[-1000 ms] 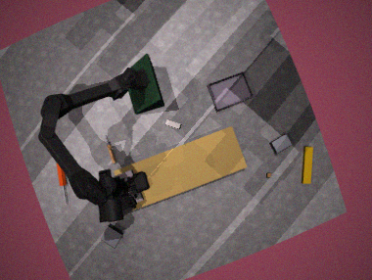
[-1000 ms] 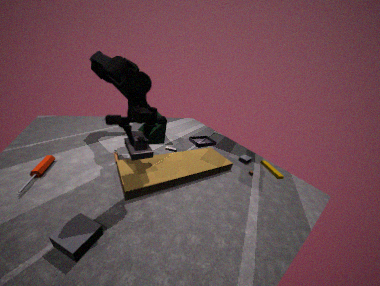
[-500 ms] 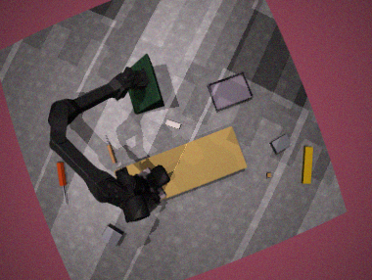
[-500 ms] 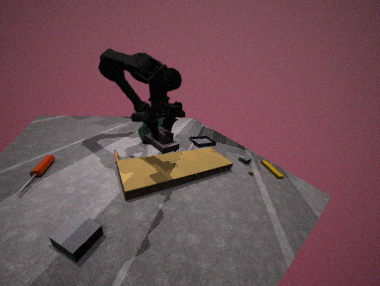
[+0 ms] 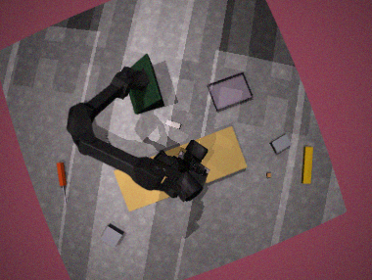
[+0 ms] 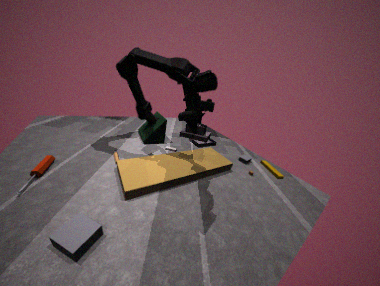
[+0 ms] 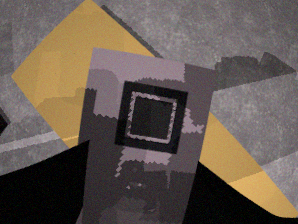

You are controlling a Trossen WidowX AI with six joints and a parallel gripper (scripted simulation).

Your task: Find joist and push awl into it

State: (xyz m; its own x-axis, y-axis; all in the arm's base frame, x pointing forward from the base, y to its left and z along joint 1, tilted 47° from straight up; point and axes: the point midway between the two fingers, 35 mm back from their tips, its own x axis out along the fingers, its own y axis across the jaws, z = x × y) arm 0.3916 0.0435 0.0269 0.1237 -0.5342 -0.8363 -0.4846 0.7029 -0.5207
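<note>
The tray lies 290 mm to the left of my gripper tip, 210 mm behind it and 180 mm below it. From my gripper tip the other things lie so: tiny orange bit (280 mm to the left, 180 mm below, 180 mm ahead); stud finder (20 mm above); white piece (190 mm behind, 180 mm below, 10 mm to the left).
</note>
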